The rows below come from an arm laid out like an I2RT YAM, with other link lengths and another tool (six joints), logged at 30 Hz.
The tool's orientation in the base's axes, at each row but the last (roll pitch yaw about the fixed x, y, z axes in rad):
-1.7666 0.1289 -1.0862
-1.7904 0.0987 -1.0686
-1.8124 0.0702 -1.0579
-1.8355 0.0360 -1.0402
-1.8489 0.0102 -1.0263
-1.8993 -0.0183 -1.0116
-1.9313 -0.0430 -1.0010
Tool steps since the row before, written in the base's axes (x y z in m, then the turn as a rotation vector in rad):
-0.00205 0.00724 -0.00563 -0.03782 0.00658 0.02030
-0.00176 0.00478 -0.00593 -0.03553 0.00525 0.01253
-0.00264 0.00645 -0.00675 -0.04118 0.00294 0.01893
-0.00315 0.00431 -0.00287 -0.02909 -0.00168 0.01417
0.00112 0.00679 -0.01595 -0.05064 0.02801 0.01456
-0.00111 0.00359 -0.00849 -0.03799 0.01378 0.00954
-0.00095 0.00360 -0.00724 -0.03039 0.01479 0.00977
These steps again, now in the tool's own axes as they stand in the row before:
-0.00658 0.00610 0.00280 -0.02586 -0.01088 -0.03315
-0.00443 0.00608 0.00213 -0.02283 -0.00385 -0.03018
-0.00643 0.00680 0.00257 -0.02404 -0.00854 -0.03757
-0.00520 0.00309 0.00028 -0.01377 -0.00642 -0.02862
-0.00506 0.01416 0.00870 -0.05034 -0.00560 -0.03156
-0.00379 0.00766 0.00363 -0.03166 -0.00155 -0.02683
-0.00385 0.00622 0.00357 -0.02840 -0.00408 -0.02036

